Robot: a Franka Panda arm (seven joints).
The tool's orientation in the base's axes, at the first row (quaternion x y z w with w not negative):
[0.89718 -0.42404 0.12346 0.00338]
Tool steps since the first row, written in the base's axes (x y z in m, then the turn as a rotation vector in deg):
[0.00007 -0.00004 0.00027 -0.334 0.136 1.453]
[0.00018 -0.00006 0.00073 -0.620 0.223 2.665]
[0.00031 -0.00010 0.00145 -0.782 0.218 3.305]
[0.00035 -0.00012 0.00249 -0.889 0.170 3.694]
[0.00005 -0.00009 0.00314 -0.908 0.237 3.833]
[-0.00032 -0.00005 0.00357 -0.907 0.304 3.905]
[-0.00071 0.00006 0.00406 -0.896 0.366 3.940]
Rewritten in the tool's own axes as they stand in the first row. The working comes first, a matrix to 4 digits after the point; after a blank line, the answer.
The tool's axes in the first row as the columns of a matrix, in the base's axes (used below as rounded here):
[0.6099 -0.7617 0.2187]
[-0.7600 -0.6404 -0.1108]
[0.2244 -0.0986 -0.9695]

[0.00013 -0.00005 -0.00024 0.019 0.024 -1.497]
[0.00032 -0.00017 -0.00066 0.050 0.067 -2.744]
[0.00059 -0.00032 -0.00133 0.099 0.130 -3.399]
[0.00086 -0.00044 -0.00232 0.158 0.204 -3.795]
[0.00080 -0.00029 -0.00302 0.126 0.162 -3.941]
[0.00064 -0.00008 -0.00353 0.092 0.111 -4.018]
[0.00043 0.00010 -0.00410 0.060 0.060 -4.056]

